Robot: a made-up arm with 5 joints.
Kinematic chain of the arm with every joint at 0, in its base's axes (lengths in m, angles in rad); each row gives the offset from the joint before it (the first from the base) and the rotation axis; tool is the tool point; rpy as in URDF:
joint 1: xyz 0 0 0.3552 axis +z
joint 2: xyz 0 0 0 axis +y
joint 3: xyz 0.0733 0 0.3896 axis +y
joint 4: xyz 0.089 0 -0.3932 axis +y
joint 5: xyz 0.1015 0 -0.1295 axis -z
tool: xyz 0 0 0 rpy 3.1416 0 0
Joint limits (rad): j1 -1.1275..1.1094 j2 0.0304..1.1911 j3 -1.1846..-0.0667 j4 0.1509..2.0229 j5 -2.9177..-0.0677
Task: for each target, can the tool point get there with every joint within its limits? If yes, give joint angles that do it. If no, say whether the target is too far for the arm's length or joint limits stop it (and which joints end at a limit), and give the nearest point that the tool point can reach.
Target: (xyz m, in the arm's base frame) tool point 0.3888 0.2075 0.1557
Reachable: yes | joints 0.4903 0.4211 -0.5615 0.3563 -1.8582
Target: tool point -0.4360 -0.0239 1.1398
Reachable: no: joint limits stop it (at a limit: joint 2, joint 3, joint 4) | nearest point -0.0279 -0.0015 0.3116 | short by 0.924 m
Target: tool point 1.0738 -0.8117 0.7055
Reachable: no: too far | nearest point 0.5574 -0.4213 0.5370 | short by 0.669 m
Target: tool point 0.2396 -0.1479 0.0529
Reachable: yes | joints -0.5530 0.8181 -0.7521 1.3794 -1.1447
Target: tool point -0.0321 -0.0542 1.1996
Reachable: no: joint limits stop it (at a limit: joint 1, joint 2, joint 3, joint 4) | nearest point 0.2764 -0.5822 0.6807 | short by 0.802 m
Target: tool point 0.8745 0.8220 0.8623
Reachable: no: too far | nearest point 0.4846 0.4555 0.6362 | short by 0.581 m
